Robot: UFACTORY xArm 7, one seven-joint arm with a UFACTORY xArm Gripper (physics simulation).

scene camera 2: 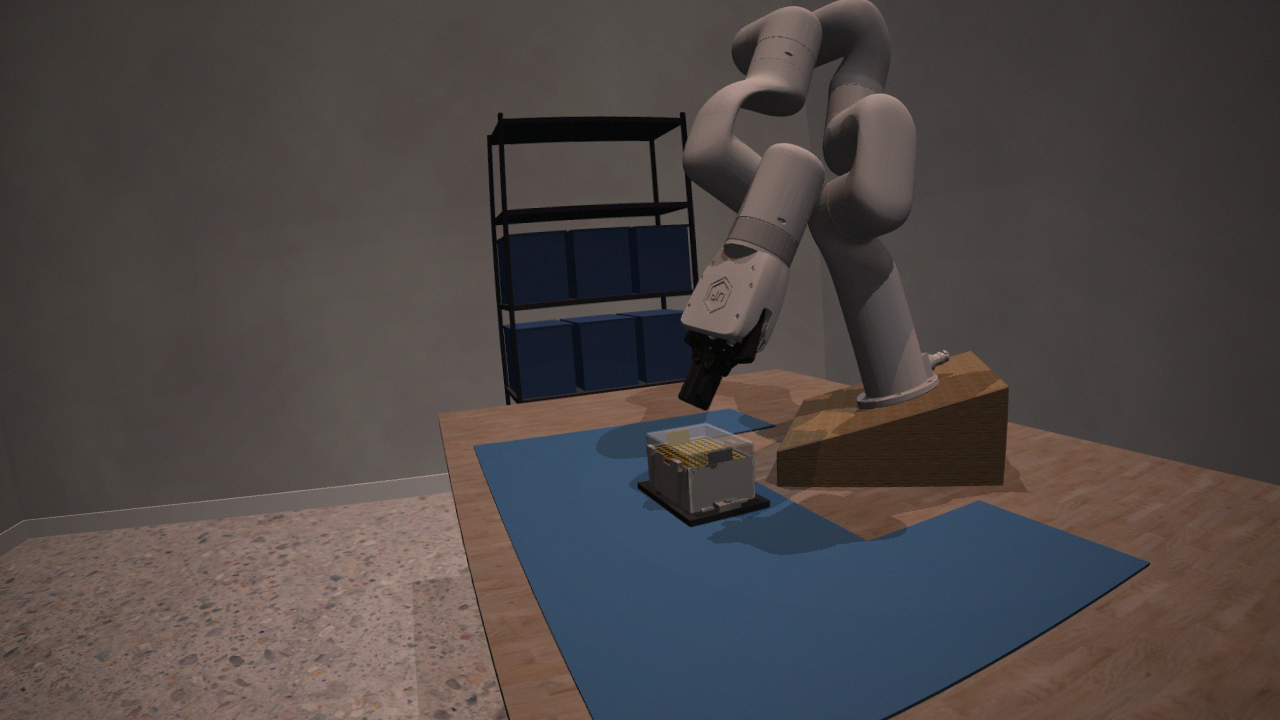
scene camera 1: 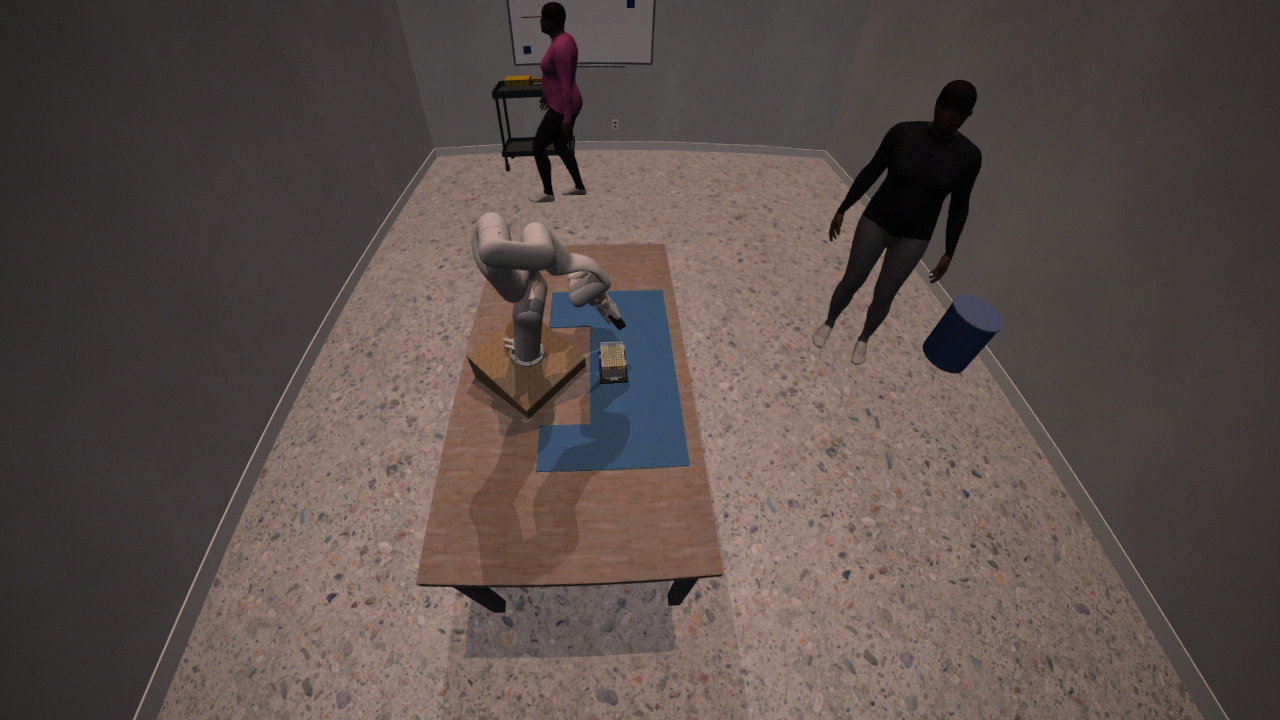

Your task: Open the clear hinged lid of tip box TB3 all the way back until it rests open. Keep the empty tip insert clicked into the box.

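Frame: origin at the arm's base, x right, y back, z down, level; millimetres.
Seen in the pictures: gripper, fingertip midpoint: [scene camera 2: 692, 404] [scene camera 1: 622, 327]; arm's base, link origin: [scene camera 2: 898, 393] [scene camera 1: 526, 352].
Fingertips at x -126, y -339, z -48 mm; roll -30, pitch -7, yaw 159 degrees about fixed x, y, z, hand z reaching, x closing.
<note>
Offsets run from my fingertips to a thing's top centre. "pt": to the spot under its first point. Level surfaces: height alone.
Tip box TB3 @(dy +26, dx +83, dz +59 mm) [scene camera 1: 614, 373] [scene camera 2: 723, 488] stands upright on a dark base plate @(pt dy +41, dx +7, dz +133 mm) [scene camera 2: 731, 514] on the blue mat. Its clear lid @(pt dy +49, dx +103, dz +59 mm) [scene camera 2: 711, 431] appears down over the box in the scene camera 2 view; a small gap would be hard to tell. The yellow gridded tip insert @(dy +25, dx +84, dz +62 mm) [scene camera 1: 613, 358] [scene camera 2: 698, 452] shows through the clear plastic and looks level inside the box. My gripper [scene camera 1: 620, 324] [scene camera 2: 696, 401] is shut and empty. It is tilted downward, above and apart from the box, toward its far side in the scene camera 1 view. The hinge is too small to make out.
The blue mat @(dz +136 mm) [scene camera 1: 644, 438] [scene camera 2: 626, 573] lies on the wooden table @(dz +139 mm) [scene camera 1: 572, 528] [scene camera 2: 1199, 528]. My arm stands on a wooden wedge base [scene camera 1: 546, 386] [scene camera 2: 895, 452] beside the box. A shelf rack [scene camera 2: 586, 129] with blue bins stands behind the table. Two people stand on the floor away from the table.
</note>
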